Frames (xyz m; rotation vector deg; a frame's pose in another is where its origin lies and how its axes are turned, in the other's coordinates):
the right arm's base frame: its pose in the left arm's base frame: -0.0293 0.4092 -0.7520 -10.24 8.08 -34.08
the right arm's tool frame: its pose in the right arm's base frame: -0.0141 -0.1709 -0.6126 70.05 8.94 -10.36
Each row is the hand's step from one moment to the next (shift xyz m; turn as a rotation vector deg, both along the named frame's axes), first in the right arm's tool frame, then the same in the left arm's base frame.
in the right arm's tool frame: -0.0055 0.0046 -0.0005 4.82 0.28 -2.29
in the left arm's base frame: -0.0014 0.0050 0.0050 4.66 -1.25 -2.30
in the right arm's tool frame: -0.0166 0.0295 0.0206 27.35 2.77 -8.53
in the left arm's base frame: -0.0054 0.0028 0.0391 25.13 -10.08 -9.77
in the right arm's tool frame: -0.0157 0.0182 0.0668 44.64 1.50 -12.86
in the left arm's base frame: -0.0308 -0.0347 0.0537 38.96 -18.01 -17.84
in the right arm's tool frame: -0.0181 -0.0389 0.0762 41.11 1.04 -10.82
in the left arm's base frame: -0.0668 -0.0549 0.0131 35.25 -17.43 -16.18
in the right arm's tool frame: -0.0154 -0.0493 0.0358 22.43 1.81 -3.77
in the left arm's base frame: -0.0528 -0.0295 -0.0170 18.97 -10.76 -6.72
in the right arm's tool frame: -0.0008 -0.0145 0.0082 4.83 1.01 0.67
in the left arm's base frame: -0.0118 -0.0093 -0.0072 3.77 -3.25 -0.18
